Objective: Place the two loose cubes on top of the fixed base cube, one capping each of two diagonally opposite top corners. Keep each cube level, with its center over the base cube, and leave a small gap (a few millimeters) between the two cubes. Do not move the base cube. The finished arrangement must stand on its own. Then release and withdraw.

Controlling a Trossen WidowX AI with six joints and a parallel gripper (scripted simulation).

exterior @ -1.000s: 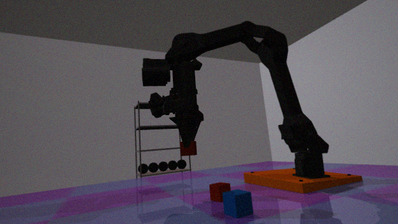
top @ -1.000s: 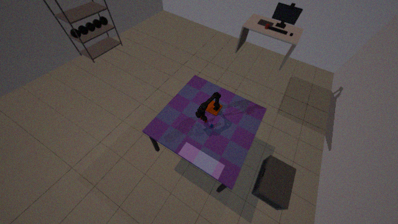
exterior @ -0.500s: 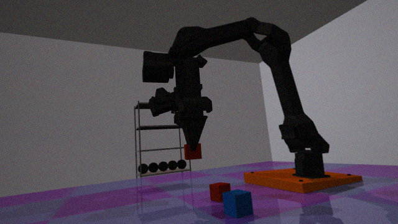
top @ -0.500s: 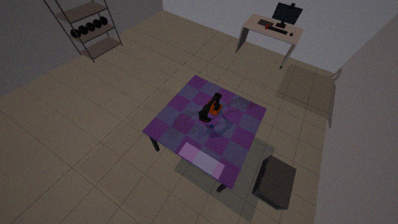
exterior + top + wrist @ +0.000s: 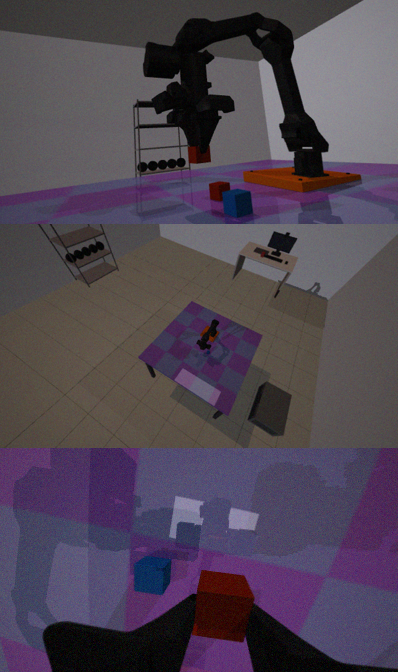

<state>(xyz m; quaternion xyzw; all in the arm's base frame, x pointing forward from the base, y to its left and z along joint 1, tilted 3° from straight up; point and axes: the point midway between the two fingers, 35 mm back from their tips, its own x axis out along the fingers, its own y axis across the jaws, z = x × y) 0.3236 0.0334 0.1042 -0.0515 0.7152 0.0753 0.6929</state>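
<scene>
Now: the blue cube 40 mm behind my gripper tip, 70 mm to the left of it and 90 mm below it.
</scene>
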